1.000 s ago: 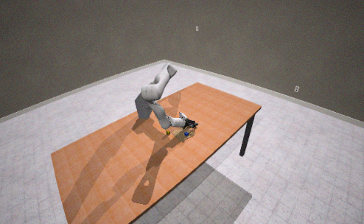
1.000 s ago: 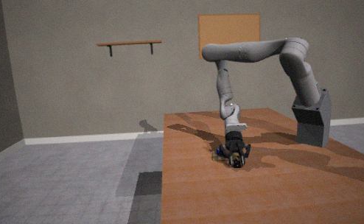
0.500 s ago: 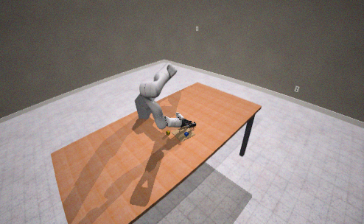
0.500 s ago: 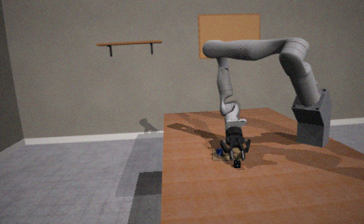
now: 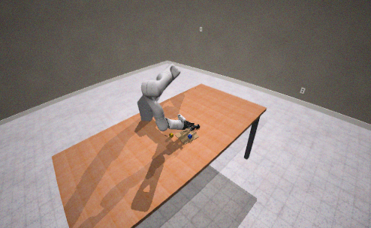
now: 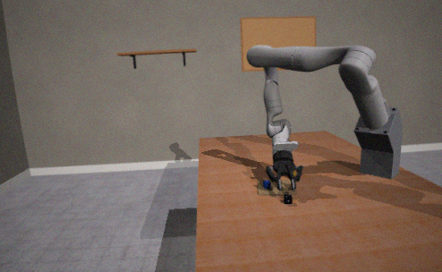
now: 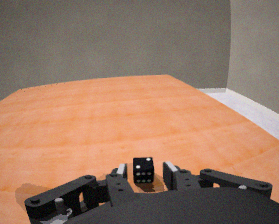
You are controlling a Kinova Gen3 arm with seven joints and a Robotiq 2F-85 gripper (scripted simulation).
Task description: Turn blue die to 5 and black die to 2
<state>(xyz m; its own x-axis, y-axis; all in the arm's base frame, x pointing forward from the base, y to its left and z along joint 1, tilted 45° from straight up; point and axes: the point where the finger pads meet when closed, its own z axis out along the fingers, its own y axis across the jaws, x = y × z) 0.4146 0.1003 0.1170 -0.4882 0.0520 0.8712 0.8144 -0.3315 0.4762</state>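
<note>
The black die lies 4 cm to the left of my hand and 3 cm below it. Round my hand: blue die: 9 cm to the right, 6 cm ahead, 3 cm below; yellow die: 19 cm to the right, 6 cm behind, 3 cm below; tan mat: 9 cm to the right, 4 cm below, 2 cm ahead.
</note>
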